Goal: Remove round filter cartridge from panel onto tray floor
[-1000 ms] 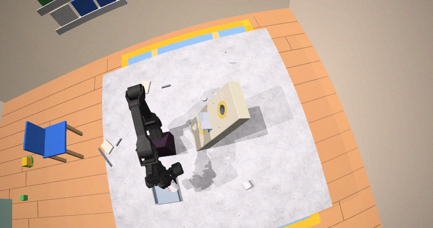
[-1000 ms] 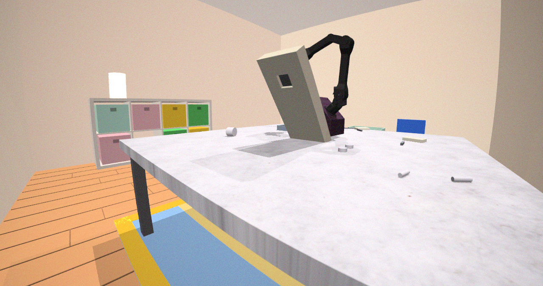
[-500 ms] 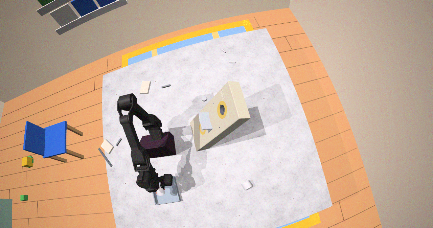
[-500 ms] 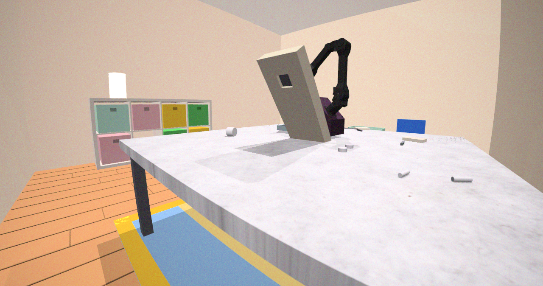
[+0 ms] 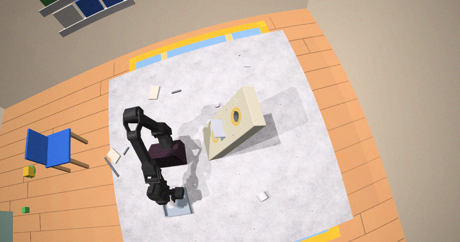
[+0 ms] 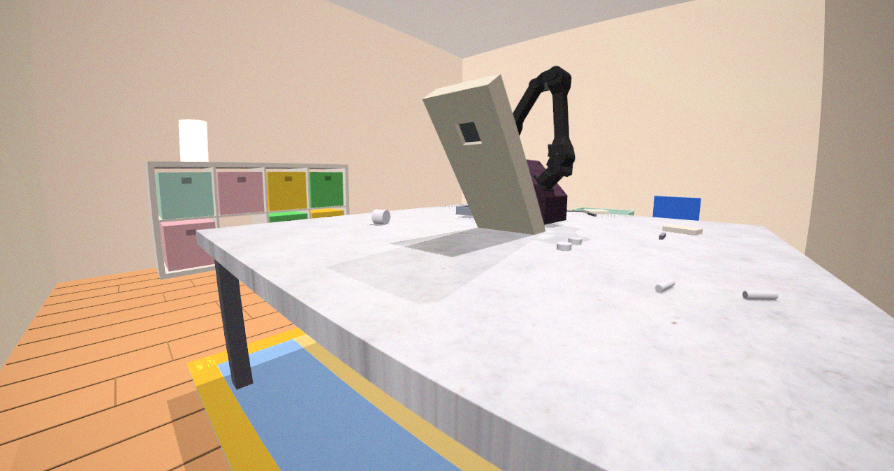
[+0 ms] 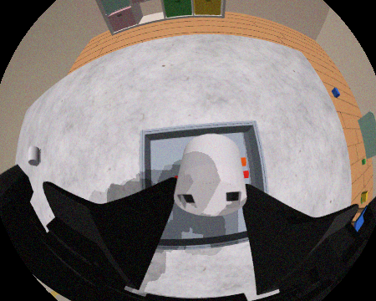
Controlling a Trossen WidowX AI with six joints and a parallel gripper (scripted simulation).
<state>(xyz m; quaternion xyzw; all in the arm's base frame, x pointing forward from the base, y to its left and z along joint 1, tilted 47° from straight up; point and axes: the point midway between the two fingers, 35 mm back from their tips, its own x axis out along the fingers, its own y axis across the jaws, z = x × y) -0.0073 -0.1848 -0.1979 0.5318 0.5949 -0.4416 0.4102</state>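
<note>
Right now my gripper tip is right at the grey round filter cartridge. Also, from my gripper tip: grey tray (90 mm below).
</note>
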